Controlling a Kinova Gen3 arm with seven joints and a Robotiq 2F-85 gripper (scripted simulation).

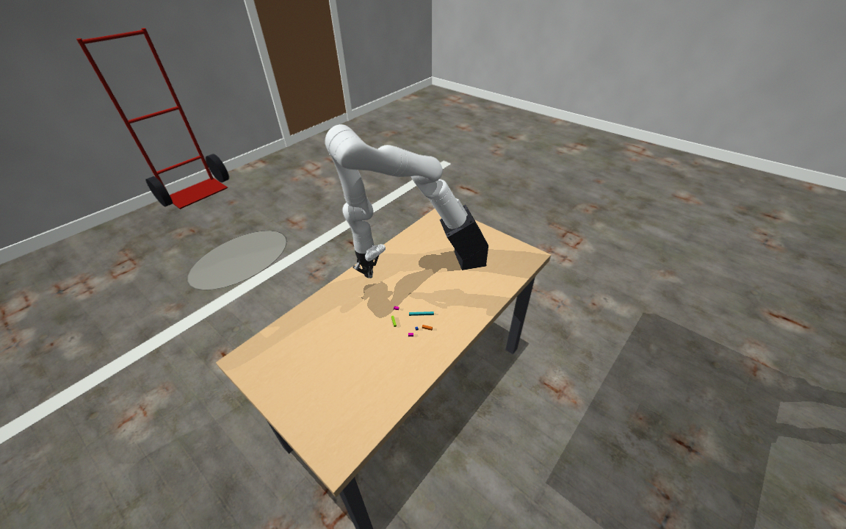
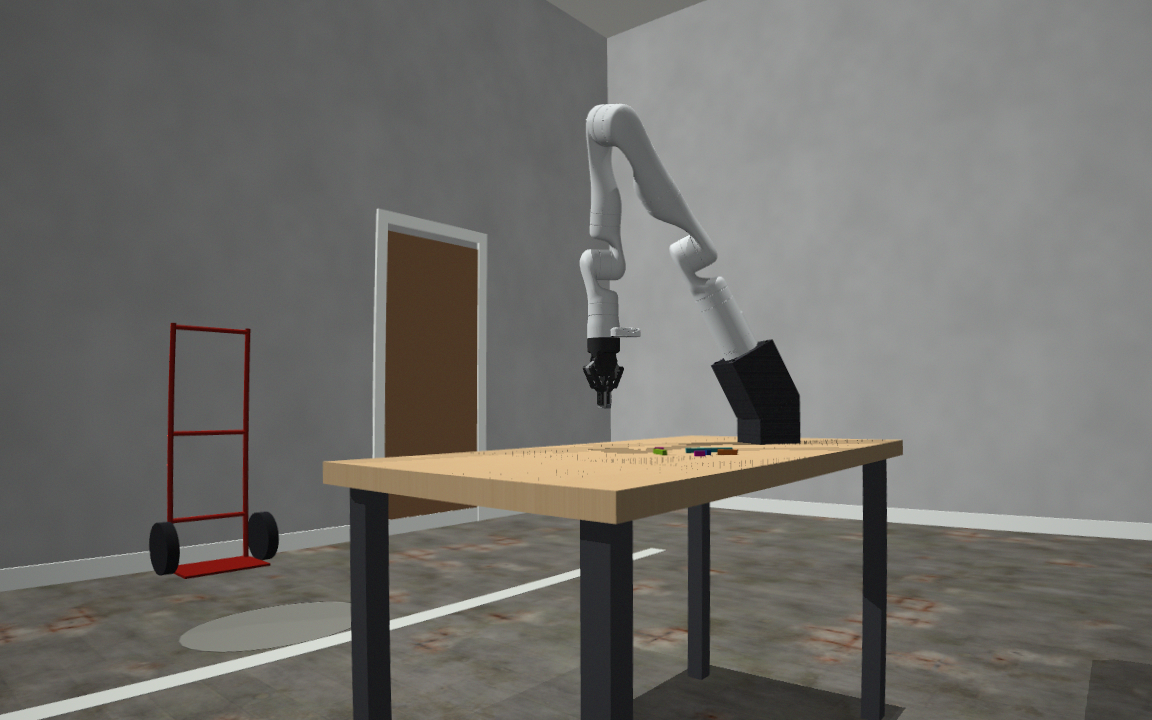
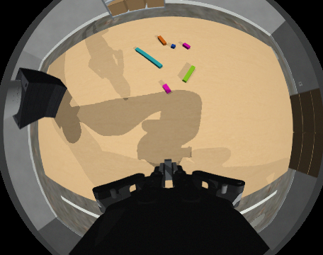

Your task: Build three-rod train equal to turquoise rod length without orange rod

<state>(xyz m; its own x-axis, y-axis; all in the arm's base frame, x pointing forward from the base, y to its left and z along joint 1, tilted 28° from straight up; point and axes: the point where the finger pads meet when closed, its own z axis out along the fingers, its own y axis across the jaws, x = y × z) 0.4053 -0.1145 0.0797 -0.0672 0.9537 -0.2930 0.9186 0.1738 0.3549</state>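
Now: the lime rod 190 mm to the left of my hand, 110 mm below it and 40 mm ahead of it. The rest, counted from my hand: grey rod 10 mm below; then turquoise rod 240 mm to the left, 110 mm below, 60 mm behind; then blue rod 280 mm to the left, 110 mm below, 10 mm ahead.
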